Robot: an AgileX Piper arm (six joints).
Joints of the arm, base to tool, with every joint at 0 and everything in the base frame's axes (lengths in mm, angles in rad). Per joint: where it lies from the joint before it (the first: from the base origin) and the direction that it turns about. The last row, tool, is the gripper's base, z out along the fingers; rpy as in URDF.
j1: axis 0 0 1 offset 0 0 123
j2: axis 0 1 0 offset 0 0 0
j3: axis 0 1 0 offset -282.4 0 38.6
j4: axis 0.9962 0 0.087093 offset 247.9 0 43.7
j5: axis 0 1 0 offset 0 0 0
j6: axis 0.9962 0 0.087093 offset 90.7 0 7.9
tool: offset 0 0 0 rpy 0 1.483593 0
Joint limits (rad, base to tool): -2.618..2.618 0..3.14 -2.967..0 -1.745..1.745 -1.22..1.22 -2.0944..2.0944
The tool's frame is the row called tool.
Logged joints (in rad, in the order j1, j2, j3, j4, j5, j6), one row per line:
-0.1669, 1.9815, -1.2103, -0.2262, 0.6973, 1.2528
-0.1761, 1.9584, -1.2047, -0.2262, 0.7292, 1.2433
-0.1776, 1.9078, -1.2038, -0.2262, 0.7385, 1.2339
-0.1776, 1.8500, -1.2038, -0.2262, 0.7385, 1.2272
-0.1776, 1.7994, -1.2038, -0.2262, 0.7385, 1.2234
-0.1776, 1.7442, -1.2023, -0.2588, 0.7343, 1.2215
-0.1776, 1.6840, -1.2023, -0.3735, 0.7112, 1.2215
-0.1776, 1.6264, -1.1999, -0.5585, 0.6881, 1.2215
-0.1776, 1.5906, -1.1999, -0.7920, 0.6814, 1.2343
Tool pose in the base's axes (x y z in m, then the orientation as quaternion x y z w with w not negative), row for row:
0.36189, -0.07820, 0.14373, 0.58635, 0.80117, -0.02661, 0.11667
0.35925, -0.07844, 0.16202, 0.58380, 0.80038, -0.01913, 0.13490
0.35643, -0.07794, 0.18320, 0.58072, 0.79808, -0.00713, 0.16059
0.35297, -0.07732, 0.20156, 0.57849, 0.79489, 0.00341, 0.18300
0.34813, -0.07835, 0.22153, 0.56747, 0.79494, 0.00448, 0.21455
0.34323, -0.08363, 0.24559, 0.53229, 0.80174, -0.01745, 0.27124
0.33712, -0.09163, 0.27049, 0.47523, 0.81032, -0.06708, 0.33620
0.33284, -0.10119, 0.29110, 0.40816, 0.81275, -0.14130, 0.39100
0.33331, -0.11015, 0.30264, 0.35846, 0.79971, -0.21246, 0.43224
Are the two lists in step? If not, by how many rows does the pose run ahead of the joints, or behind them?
The pose runs 1 row ahead of the joints: the pose in row i belongs to the joints in row i + 1.
